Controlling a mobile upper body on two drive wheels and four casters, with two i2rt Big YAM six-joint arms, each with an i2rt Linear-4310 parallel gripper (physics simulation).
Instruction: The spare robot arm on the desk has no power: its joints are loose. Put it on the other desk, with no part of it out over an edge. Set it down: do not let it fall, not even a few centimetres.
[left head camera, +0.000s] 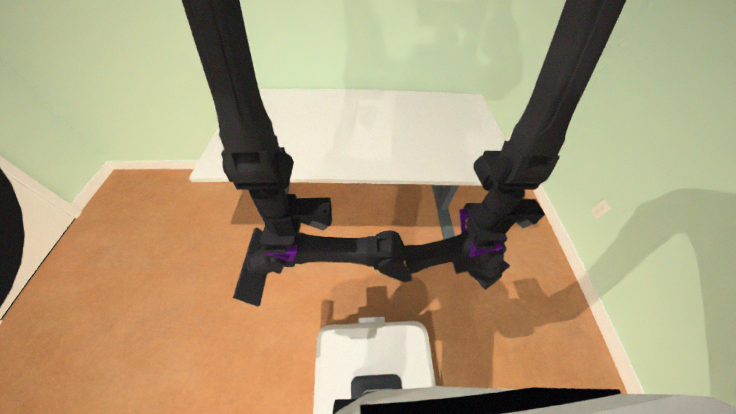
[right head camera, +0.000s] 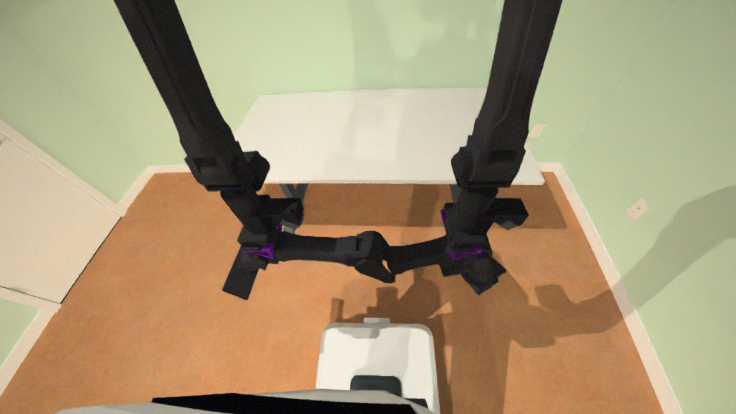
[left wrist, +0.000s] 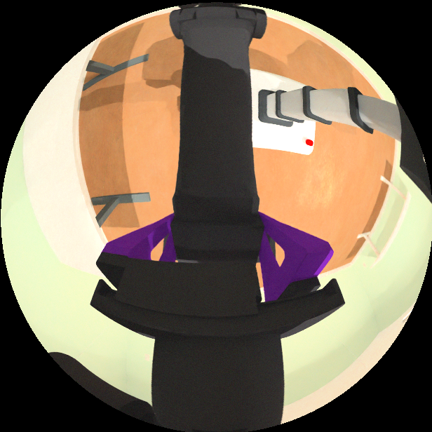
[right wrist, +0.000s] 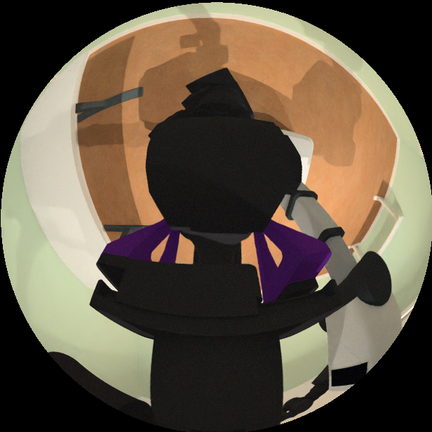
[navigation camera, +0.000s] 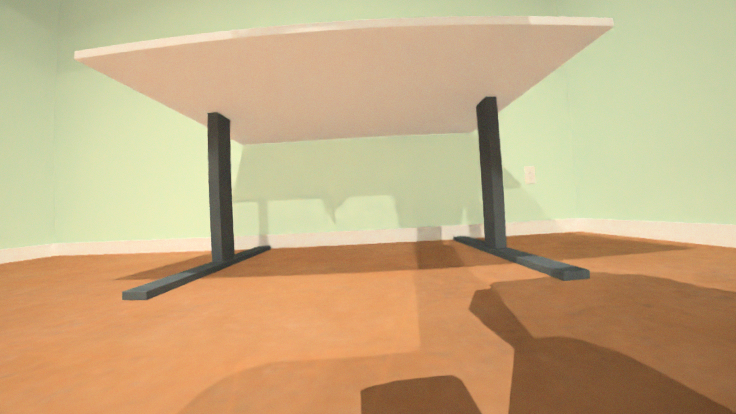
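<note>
The black spare arm (left head camera: 334, 249) (right head camera: 313, 248) (left wrist: 216, 125) (right wrist: 225, 170) hangs level, stretched from left to right in the head views, over the floor between the robot's base and a white desk (left head camera: 386, 139) (right head camera: 427, 139) (left wrist: 50, 150) (right wrist: 50, 165) (navigation camera: 360, 77). Its middle joint is bent a little. My left gripper (left head camera: 282, 253) (right head camera: 259, 251) (left wrist: 217, 217) is shut on its left part, beside the flat end piece. My right gripper (left head camera: 485, 250) (right head camera: 465, 252) (right wrist: 216, 218) is shut on its right part, near the bulky end. The fingertips are largely hidden. A second desk does not show.
The robot's white base (left head camera: 375, 350) (right head camera: 378, 350) (left wrist: 285, 140) stands below the held arm. The desk has dark legs (navigation camera: 220, 190) and feet reaching forward on the floor. Green walls stand behind and at the right. A pale door (right head camera: 56, 221) is at the left.
</note>
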